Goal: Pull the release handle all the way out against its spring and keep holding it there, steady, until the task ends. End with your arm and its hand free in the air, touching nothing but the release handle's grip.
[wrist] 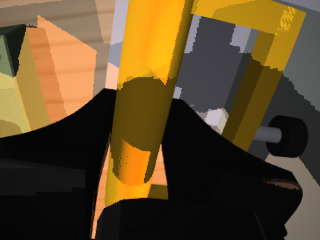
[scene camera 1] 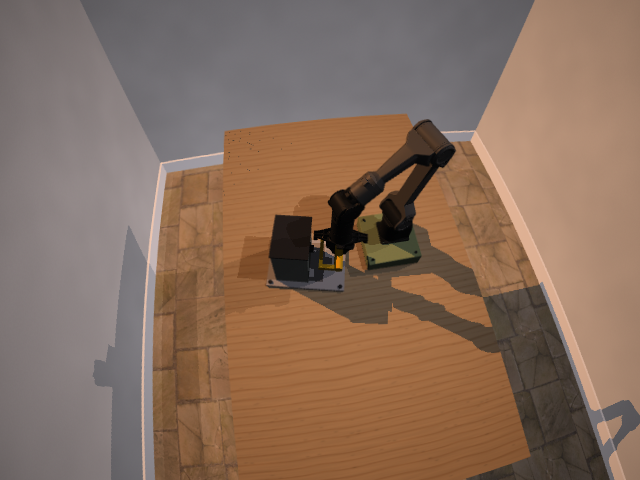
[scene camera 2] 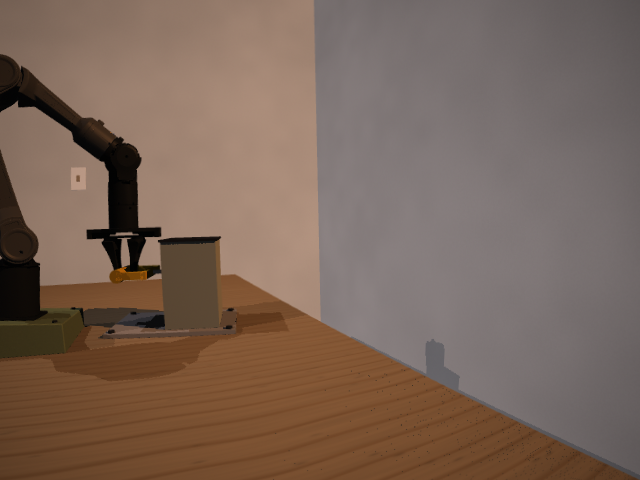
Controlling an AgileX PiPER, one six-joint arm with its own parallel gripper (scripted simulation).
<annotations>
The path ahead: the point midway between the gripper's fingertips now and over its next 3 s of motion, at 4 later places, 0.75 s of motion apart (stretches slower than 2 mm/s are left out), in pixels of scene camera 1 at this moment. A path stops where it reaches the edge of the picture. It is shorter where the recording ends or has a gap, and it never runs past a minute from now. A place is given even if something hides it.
My gripper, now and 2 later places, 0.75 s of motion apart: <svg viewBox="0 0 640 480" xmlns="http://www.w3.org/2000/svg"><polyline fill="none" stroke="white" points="338,251 348,251 356,252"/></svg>
</annotations>
